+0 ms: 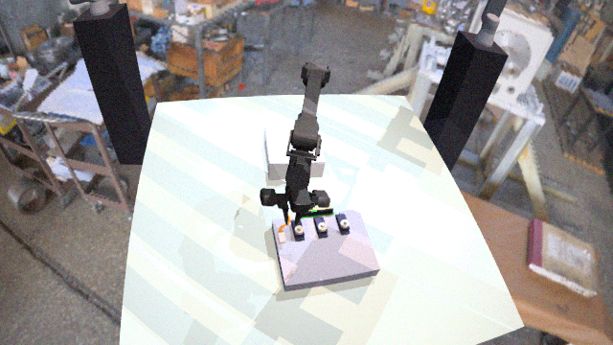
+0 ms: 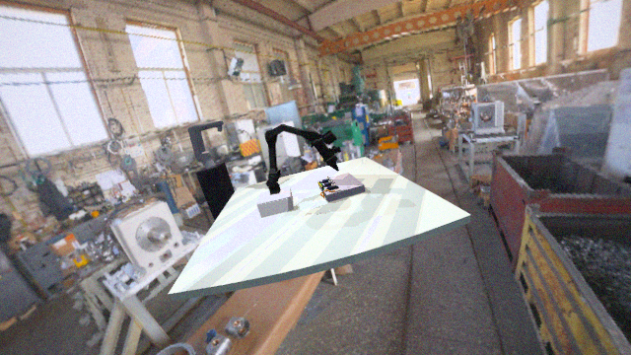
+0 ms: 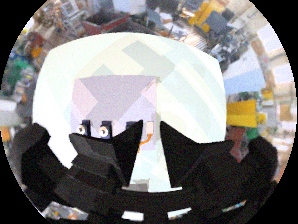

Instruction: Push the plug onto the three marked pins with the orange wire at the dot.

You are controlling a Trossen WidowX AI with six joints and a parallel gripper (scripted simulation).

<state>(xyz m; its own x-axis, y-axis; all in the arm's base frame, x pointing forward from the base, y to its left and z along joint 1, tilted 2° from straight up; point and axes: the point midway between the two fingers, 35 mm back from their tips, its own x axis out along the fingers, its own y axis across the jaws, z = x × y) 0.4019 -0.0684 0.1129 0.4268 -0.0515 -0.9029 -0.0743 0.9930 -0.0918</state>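
My gripper tip is now 11 cm past the green band, 9 cm to the right of it and 9 cm above it. The rest, counted from my gripper tip: printed holder 4 cm ahead, 12 cm to the left, 14 cm below.
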